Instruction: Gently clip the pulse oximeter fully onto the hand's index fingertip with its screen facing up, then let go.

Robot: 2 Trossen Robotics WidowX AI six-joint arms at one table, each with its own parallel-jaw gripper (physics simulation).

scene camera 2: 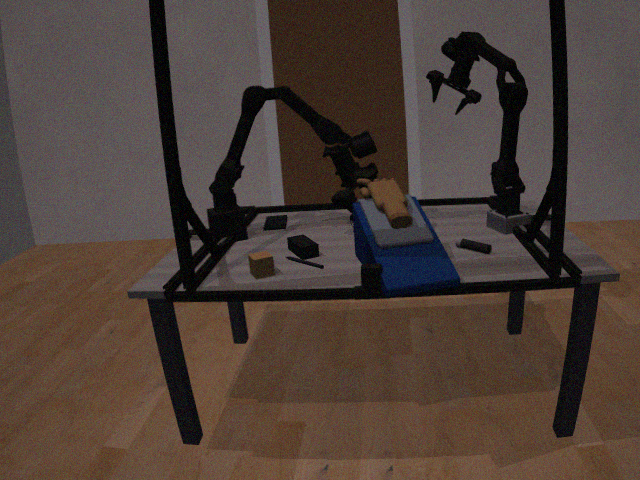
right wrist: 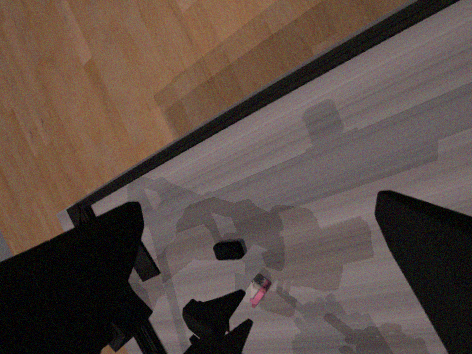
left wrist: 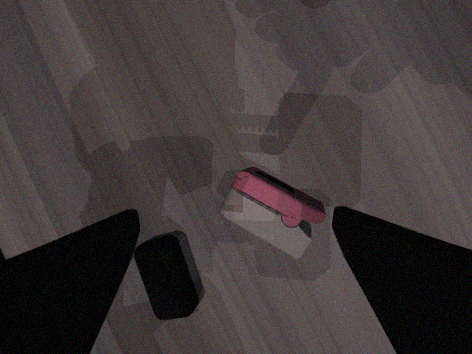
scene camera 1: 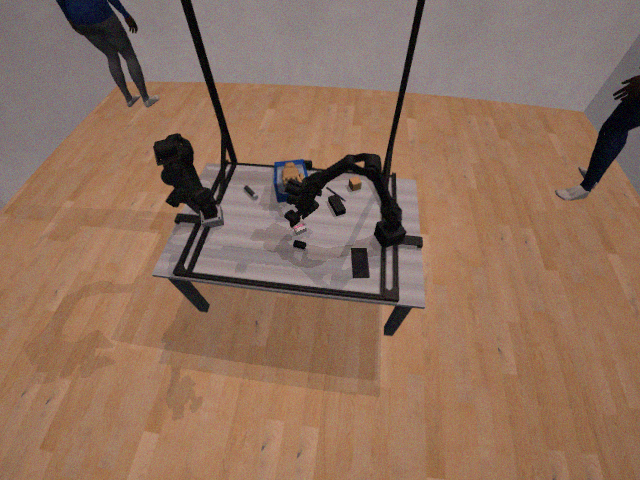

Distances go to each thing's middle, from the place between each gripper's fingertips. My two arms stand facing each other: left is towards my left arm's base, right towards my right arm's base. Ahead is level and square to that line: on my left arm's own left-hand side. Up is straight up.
Right now my right hand is 220 mm past the pulse oximeter (left wrist: 279, 214), 290 mm to the right of it and 340 mm above it. The rest, counted from my right hand: blue hand support (scene camera 2: 411, 269) (540 mm behind, 180 mm to the left, 310 mm below).
Right now the pulse oximeter is 10 mm to the left of my left hand and 50 mm below it. The rest, counted from my left hand: blue hand support 320 mm behind, 100 mm to the right, 30 mm below.
